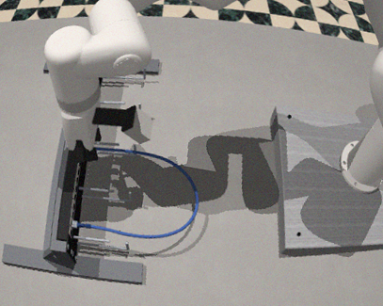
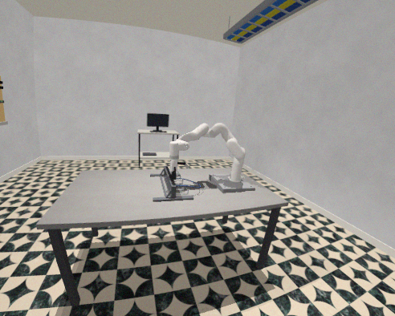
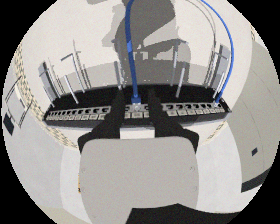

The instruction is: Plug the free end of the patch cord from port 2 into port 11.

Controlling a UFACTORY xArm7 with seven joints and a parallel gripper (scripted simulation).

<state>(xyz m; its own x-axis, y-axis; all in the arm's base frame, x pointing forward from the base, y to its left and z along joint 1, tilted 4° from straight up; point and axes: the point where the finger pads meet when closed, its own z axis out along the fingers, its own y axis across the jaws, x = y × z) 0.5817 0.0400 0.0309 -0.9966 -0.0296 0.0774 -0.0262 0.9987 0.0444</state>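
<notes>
Now: the free-end plug 20 mm ahead of my hand and 10 mm below it.
</notes>
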